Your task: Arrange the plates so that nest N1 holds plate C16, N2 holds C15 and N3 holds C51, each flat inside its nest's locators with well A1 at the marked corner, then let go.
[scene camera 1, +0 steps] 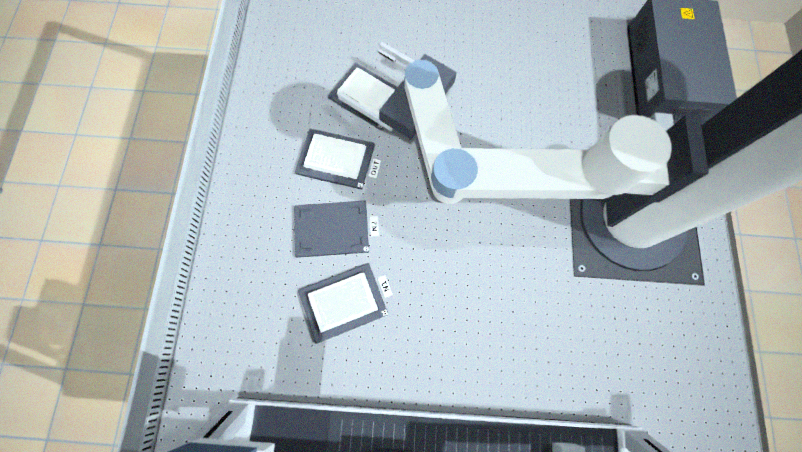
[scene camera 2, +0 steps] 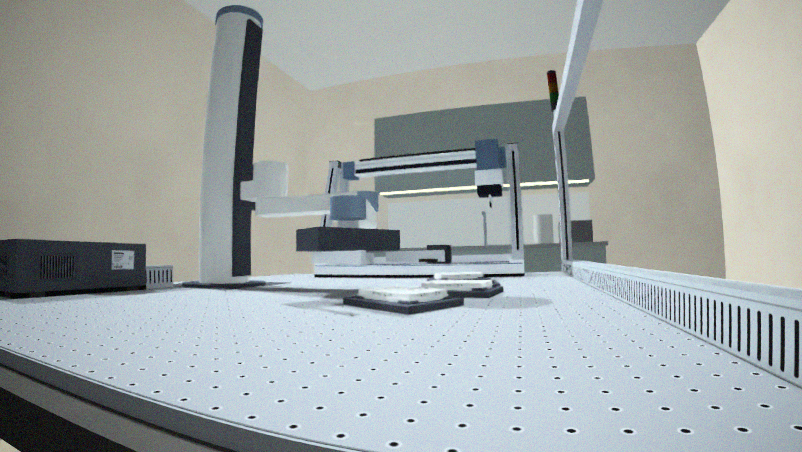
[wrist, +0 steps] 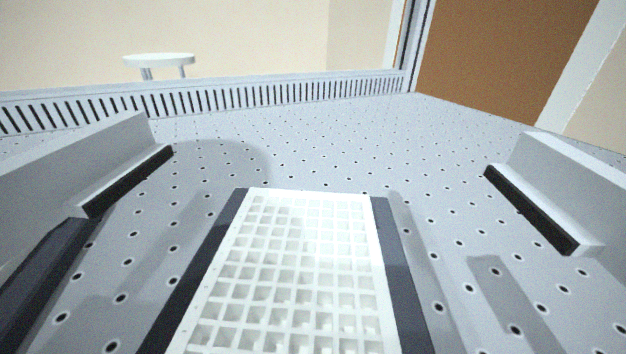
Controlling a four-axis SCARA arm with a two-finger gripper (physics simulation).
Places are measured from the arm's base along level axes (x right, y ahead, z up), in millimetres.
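Pixels of known places: gripper, fingertip midpoint: [scene camera 1: 360,69] [scene camera 2: 406,256] [wrist: 324,142]; arm's base at its link origin: [scene camera 1: 630,219].
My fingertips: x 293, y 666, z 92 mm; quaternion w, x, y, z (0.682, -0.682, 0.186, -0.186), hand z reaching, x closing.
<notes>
Ahead of a thing's pixels: the offset from my fingertips to its top centre. "*": to the spot under its first point.
My gripper [scene camera 1: 368,78] [wrist: 324,142] is open and empty, above nest N3 @[dx -21, dy -17, dz -64 mm] [scene camera 1: 333,96] [scene camera 2: 409,307] [wrist: 402,280], its fingers wide on either side of a white plate @[dx -21, dy -17, dz -54 mm] [scene camera 1: 365,89] [scene camera 2: 401,293] [wrist: 300,260] that lies in that nest. N3's label and marked corner are hidden in scene camera 1. Nest N2 @[dx -373, dy +35, dz -63 mm] [scene camera 1: 331,229] is empty, its locators showing. Nest N1 @[* dx -491, dy +10, dz -68 mm] [scene camera 1: 336,280] holds a white plate @[dx -536, dy -9, dz -54 mm] [scene camera 1: 342,302]. The OUT nest @[dx -198, dy +45, dz -62 mm] [scene camera 1: 325,176] holds another white plate @[dx -198, dy +45, dz -54 mm] [scene camera 1: 335,156] [scene camera 2: 460,284]. Plate codes and A1 marks are not readable.
A grey control box [scene camera 1: 685,56] [scene camera 2: 73,266] stands near the arm's column [scene camera 2: 224,151]. A slotted rail [scene camera 1: 193,224] [scene camera 2: 702,320] [wrist: 225,102] runs along the table's far side from the arm. A gantry machine [scene camera 2: 418,269] stands beyond N1.
</notes>
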